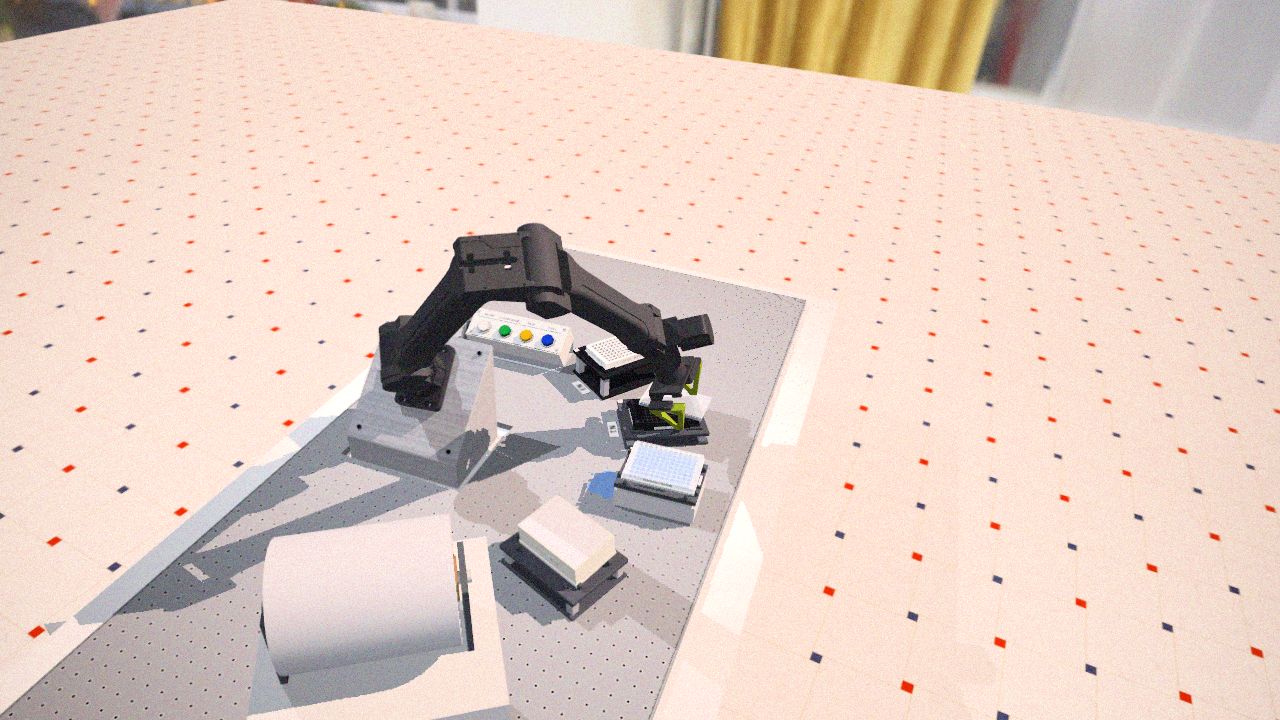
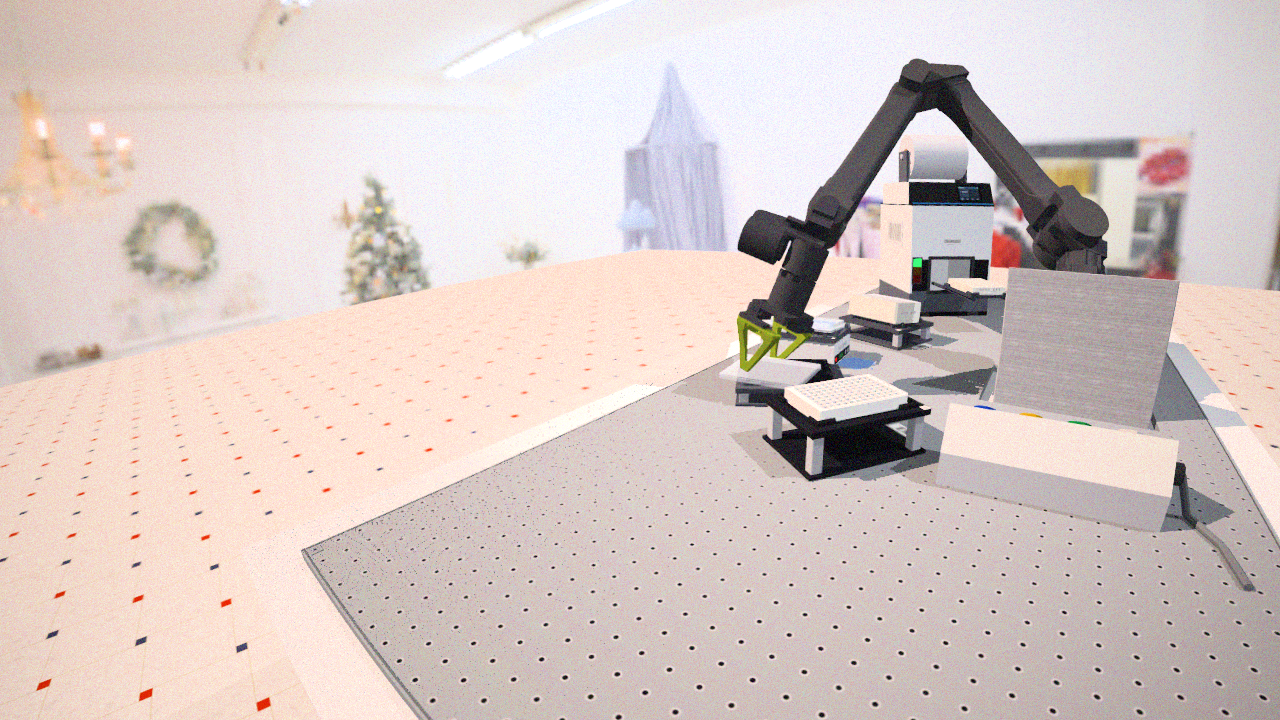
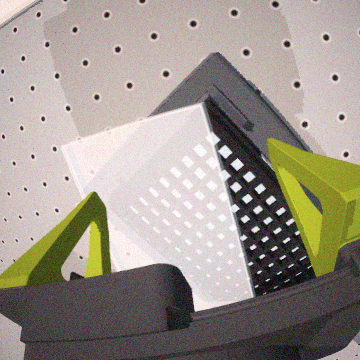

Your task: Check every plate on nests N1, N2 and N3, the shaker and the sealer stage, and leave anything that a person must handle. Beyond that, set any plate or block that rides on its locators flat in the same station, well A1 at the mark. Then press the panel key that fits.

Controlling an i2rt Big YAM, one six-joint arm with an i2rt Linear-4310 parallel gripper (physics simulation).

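My gripper [image 1: 685,410] [image 2: 760,363] [image 3: 181,174] is open and empty, fingers either side of a clear lid [image 2: 776,372] [image 3: 110,150]. The lid lies skewed over a black well plate [image 3: 250,210] on a low dark nest [image 1: 675,437] [image 3: 215,75]. A white plate [image 1: 613,351] [image 2: 845,396] rests on a taller black nest [image 2: 904,419]. A plate with a pale blue top [image 1: 664,467] sits on the shaker [image 1: 657,507]. A cream block [image 1: 568,540] [image 2: 883,309] sits on another nest [image 1: 537,573]. A pale plate [image 2: 977,286] is at the sealer stage; its seating is too small to judge.
The sealer [image 1: 358,600] [image 2: 935,228] with its large white roll stands at the opposite end from the key panel [image 1: 519,351] [image 2: 1056,456]. The panel has white, green, yellow and blue keys. The tall black nest stands between the panel and the gripper; the shaker is close on the other side.
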